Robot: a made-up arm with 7 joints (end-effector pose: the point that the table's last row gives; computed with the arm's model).
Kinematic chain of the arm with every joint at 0, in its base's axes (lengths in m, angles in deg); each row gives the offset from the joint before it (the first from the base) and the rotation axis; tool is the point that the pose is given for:
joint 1: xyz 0 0 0.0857 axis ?
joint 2: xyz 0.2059 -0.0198 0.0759 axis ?
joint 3: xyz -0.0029 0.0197 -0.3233 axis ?
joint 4: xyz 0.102 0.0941 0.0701 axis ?
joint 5: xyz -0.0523 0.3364 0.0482 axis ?
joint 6: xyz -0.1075 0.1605 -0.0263 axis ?
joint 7: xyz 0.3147 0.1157 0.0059 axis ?
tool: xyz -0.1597 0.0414 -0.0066
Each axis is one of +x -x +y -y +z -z.
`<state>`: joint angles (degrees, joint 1 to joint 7).
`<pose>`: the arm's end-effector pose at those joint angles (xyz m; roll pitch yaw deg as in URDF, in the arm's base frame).
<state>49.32 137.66 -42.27 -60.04 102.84 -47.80 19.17</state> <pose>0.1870 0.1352 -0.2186 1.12 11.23 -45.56</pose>
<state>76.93 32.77 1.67 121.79 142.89 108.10 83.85</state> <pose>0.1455 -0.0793 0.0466 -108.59 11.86 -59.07</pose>
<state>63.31 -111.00 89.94 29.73 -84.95 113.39 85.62</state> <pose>0.2658 0.8666 0.2450 -174.97 22.36 162.08</pose>
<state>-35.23 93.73 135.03 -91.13 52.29 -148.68 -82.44</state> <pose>-0.5884 0.2048 -0.3664 -50.79 16.03 163.54</pose>
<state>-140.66 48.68 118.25 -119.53 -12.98 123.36 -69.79</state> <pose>-0.1134 -0.1222 -0.4310 43.71 14.00 54.34</pose>
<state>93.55 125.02 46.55 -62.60 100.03 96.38 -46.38</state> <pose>-0.2718 -0.4395 0.0770 -96.35 -22.12 -47.07</pose>
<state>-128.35 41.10 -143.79 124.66 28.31 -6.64 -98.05</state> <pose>0.3969 0.3410 -0.0629 92.12 -46.97 122.57</pose>
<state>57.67 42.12 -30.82 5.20 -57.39 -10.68 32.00</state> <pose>-0.4540 0.4184 0.0320 18.04 42.69 76.88</pose>
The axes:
joint 1: +z
joint 2: +y
joint 3: -x
joint 4: +z
joint 5: +x
joint 6: -z
joint 7: +x

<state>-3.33 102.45 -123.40 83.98 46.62 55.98 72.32</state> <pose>-0.0323 -0.2681 0.5102 -124.19 50.44 17.79</pose>
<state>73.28 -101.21 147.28 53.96 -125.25 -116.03 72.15</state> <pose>0.1298 0.4523 -0.0684 -61.64 1.79 -115.85</pose>
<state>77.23 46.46 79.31 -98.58 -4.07 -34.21 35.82</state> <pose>-0.0008 0.4850 -0.7136 -49.16 -17.01 64.76</pose>
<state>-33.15 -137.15 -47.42 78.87 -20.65 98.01 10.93</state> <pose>0.3990 -0.2485 0.1293 -145.69 -36.67 -177.22</pose>
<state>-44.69 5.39 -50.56 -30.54 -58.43 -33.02 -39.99</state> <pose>0.6946 0.0566 0.1114 -34.98 30.91 -28.17</pose>
